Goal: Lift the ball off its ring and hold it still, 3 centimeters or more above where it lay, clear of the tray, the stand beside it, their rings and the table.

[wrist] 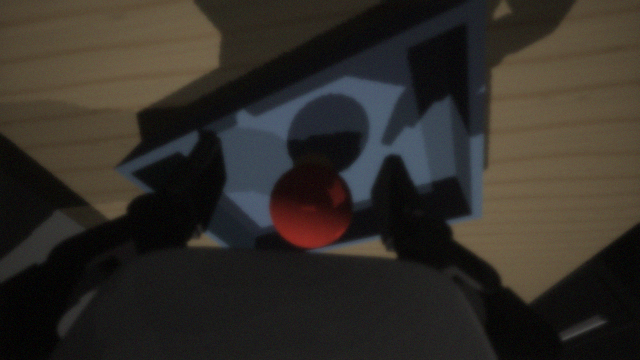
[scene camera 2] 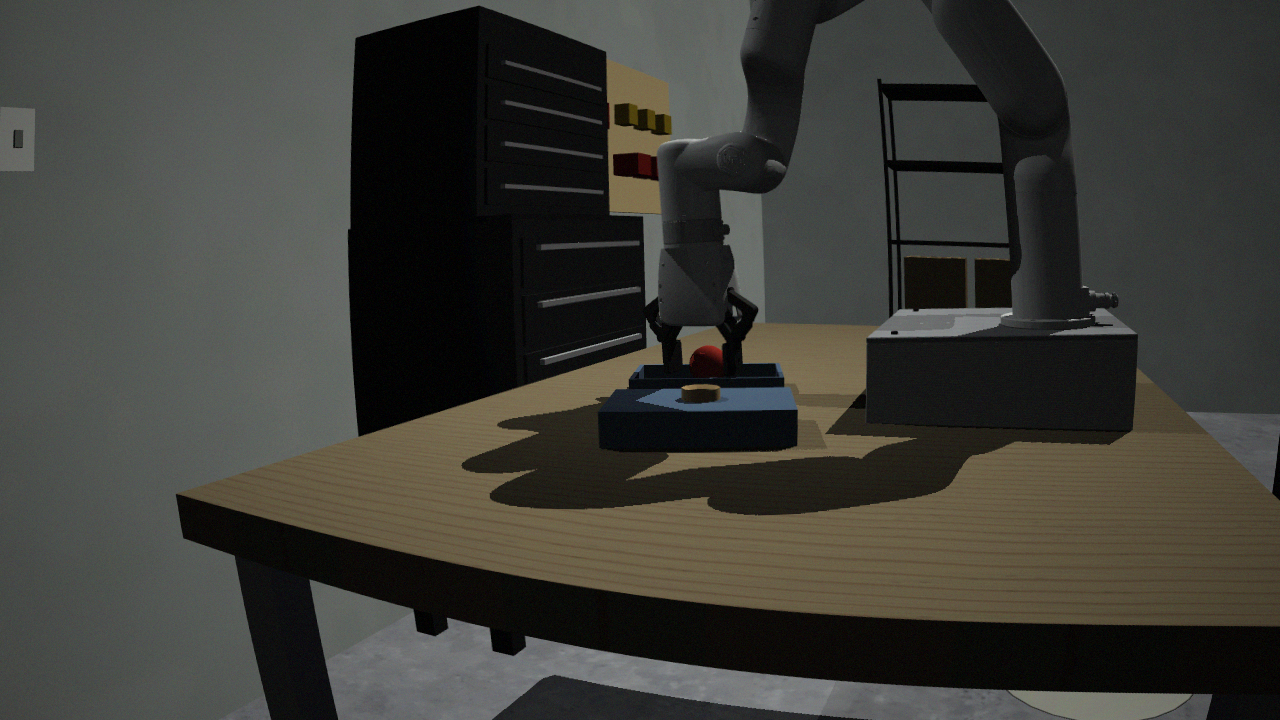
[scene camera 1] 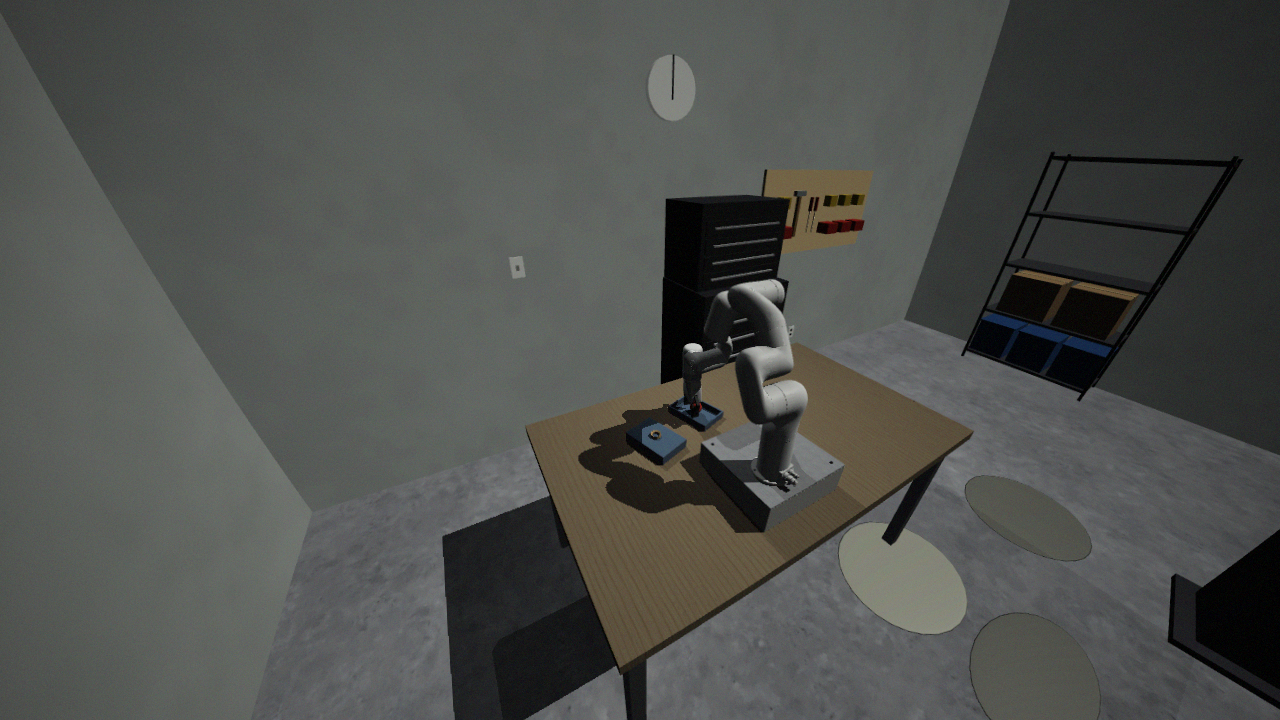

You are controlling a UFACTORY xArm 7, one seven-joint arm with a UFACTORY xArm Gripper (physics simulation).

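Frame: origin at the arm's base, x right, y back, z down, level; millimetres.
Where they show: gripper, fingertip midpoint: (wrist: 303, 165) (scene camera 2: 702, 373) (scene camera 1: 690, 410); arm's base at its link origin: (scene camera 2: 1048, 323) (scene camera 1: 771, 470).
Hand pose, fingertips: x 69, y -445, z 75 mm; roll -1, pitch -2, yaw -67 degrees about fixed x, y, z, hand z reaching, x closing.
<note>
Things, the pixels of their top centre, and the offset from my fingertips. "*": a spot on its surface instead. Level surfaces: height alone.
- red ball at its top centre: (wrist: 309, 241) (scene camera 2: 708, 345) dx +25, dy +2, dz -32 mm
- empty tan ring at a spot on its surface: (scene camera 2: 700, 393) (scene camera 1: 652, 436) * dx -236, dy +52, dz -16 mm
- wooden table at its surface level: dz +28 mm
The red ball (scene camera 1: 696, 408) (scene camera 2: 706, 360) (wrist: 311, 206) sits at the blue tray (scene camera 1: 713, 424) (scene camera 2: 646, 383) (wrist: 477, 175); its ring is almost wholly hidden beneath it. My gripper (scene camera 2: 701, 368) (wrist: 303, 165) points down, open and empty. In the wrist view its dark fingers stand on either side of the ball with a gap at each side, wider on the left. In the scene camera 2 view the fingertips are low, at about the ball's height, and the right finger overlaps the ball's edge. The blue stand (scene camera 1: 656, 446) (scene camera 2: 698, 429) carries an empty tan ring (scene camera 1: 656, 434) (scene camera 2: 700, 393).
The stand is beside the tray on the wooden table (scene camera 1: 608, 555) (scene camera 2: 554, 555). The arm's grey base block (scene camera 1: 760, 497) (scene camera 2: 993, 380) stands to the right of both in the scene views. A black drawer cabinet (scene camera 1: 689, 241) (scene camera 2: 420, 223) rises behind the table.
</note>
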